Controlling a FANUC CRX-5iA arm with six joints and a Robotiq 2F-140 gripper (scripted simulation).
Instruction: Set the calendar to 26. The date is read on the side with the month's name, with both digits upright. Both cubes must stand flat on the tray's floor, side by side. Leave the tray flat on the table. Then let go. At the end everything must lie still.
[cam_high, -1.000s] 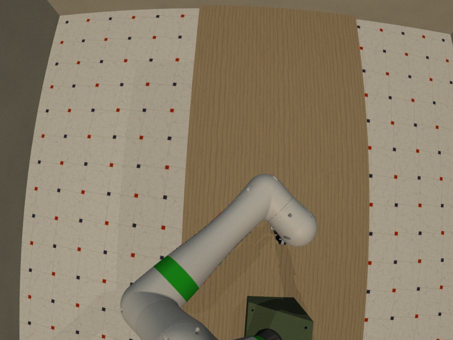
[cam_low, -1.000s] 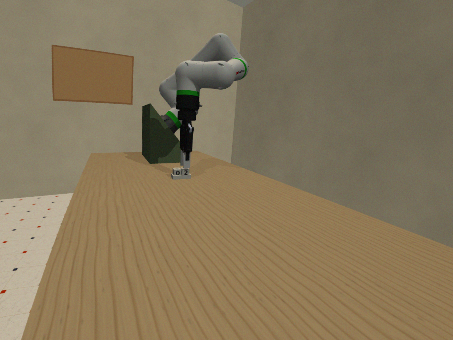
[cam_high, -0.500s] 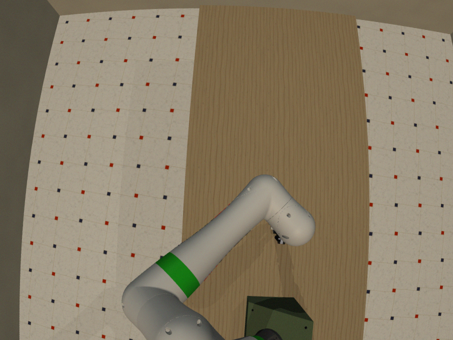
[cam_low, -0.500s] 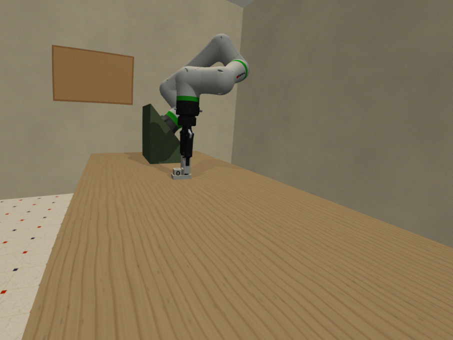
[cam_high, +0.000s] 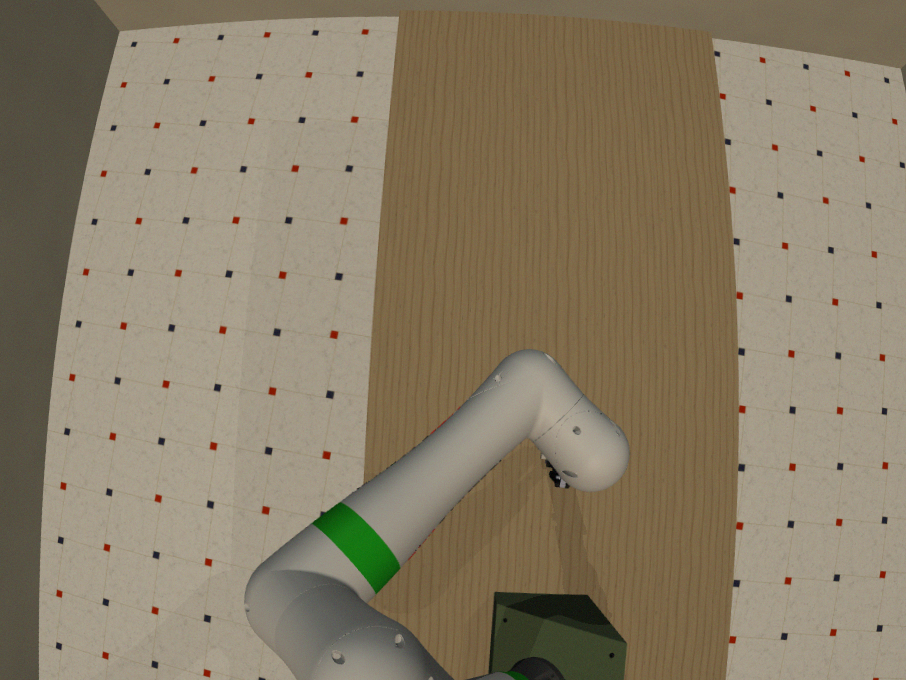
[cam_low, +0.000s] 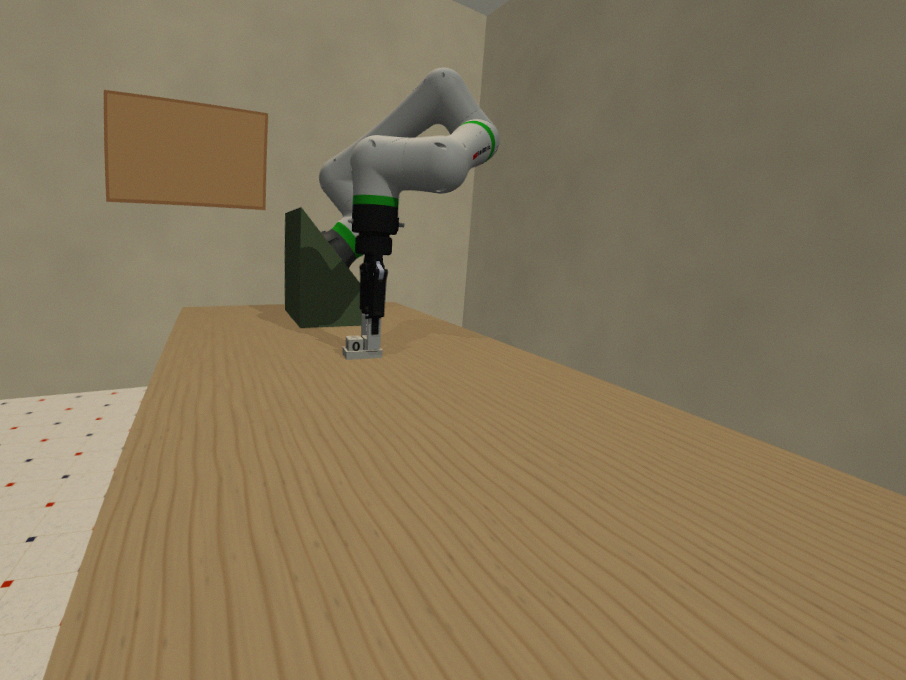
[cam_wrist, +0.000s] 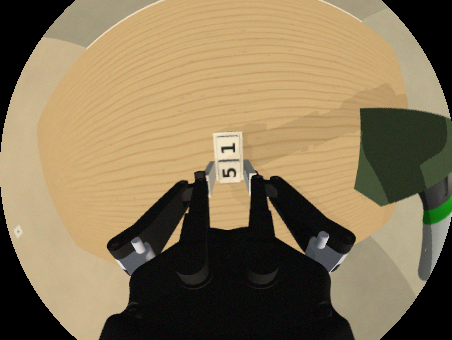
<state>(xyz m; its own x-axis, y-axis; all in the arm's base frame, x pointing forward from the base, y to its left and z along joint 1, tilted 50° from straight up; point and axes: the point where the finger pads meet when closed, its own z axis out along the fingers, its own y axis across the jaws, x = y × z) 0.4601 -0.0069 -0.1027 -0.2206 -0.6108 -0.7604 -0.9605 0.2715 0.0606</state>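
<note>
My gripper is now 2 cm to the left of the calendar tray and 4 cm above it.
</note>
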